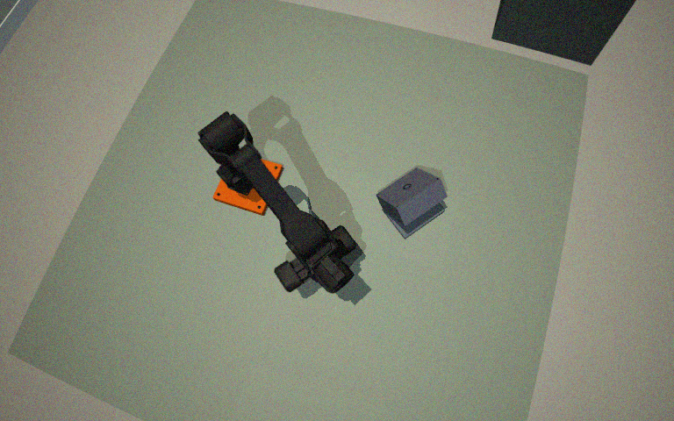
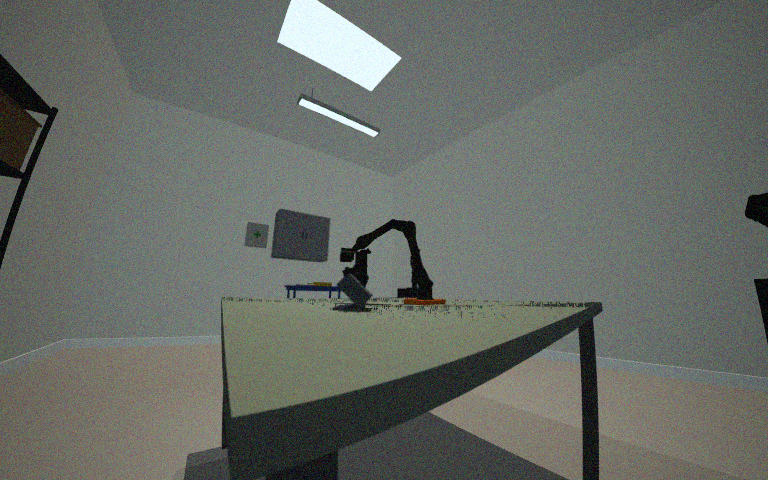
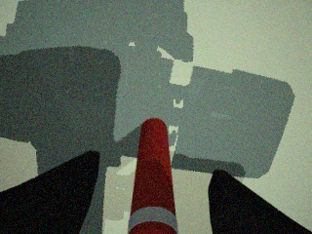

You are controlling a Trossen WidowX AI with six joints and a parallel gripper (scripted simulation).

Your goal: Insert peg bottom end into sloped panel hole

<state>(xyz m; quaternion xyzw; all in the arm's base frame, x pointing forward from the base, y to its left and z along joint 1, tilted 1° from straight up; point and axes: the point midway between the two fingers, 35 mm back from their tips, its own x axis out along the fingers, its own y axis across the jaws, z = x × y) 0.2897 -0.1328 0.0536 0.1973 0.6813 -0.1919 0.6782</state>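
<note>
My gripper tip is now 25 cm to the right of the grey sloped panel, 14 cm short of it and 2 cm below it. From my gripper tip the other things lie so: red peg (2 cm above).
</note>
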